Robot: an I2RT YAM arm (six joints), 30 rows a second.
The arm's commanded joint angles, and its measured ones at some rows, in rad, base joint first. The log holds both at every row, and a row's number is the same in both.
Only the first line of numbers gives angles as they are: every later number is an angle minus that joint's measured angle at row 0.
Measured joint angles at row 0:
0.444, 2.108, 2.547, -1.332, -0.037, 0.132
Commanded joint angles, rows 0 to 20:
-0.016, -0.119, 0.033, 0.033, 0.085, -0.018
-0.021, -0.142, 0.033, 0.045, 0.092, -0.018
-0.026, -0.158, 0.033, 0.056, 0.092, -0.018
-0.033, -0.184, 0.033, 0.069, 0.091, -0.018
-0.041, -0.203, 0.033, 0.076, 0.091, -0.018
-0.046, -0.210, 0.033, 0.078, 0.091, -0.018
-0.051, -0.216, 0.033, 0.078, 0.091, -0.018
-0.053, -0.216, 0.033, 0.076, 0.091, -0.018
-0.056, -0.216, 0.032, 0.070, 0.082, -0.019
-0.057, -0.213, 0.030, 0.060, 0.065, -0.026
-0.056, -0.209, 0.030, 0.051, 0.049, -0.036
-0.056, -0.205, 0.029, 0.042, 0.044, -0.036
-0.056, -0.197, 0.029, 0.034, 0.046, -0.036
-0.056, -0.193, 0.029, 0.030, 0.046, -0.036
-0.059, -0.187, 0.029, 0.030, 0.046, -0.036
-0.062, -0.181, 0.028, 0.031, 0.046, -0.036
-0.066, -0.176, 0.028, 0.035, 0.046, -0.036
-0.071, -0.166, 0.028, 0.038, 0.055, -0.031
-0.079, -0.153, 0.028, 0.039, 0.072, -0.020
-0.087, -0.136, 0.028, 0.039, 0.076, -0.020
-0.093, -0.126, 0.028, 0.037, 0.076, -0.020
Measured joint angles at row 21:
-0.067, -0.172, 0.029, 0.037, 0.057, -0.019
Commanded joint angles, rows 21 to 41:
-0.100, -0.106, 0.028, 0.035, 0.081, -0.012
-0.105, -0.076, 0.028, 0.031, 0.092, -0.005
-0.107, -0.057, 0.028, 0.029, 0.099, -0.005
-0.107, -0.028, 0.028, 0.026, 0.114, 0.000
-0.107, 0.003, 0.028, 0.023, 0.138, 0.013
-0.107, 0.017, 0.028, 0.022, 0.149, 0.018
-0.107, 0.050, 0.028, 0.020, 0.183, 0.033
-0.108, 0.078, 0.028, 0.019, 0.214, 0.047
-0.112, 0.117, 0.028, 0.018, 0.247, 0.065
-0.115, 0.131, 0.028, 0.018, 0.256, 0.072
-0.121, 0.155, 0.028, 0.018, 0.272, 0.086
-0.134, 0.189, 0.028, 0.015, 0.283, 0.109
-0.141, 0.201, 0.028, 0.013, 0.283, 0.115
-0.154, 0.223, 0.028, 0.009, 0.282, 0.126
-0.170, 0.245, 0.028, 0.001, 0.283, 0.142
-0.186, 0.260, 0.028, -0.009, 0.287, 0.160
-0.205, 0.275, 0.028, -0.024, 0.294, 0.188
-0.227, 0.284, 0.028, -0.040, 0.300, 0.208
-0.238, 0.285, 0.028, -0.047, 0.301, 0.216
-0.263, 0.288, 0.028, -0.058, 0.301, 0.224
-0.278, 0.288, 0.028, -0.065, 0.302, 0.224
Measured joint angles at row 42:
-0.220, 0.292, 0.022, -0.051, 0.259, 0.158
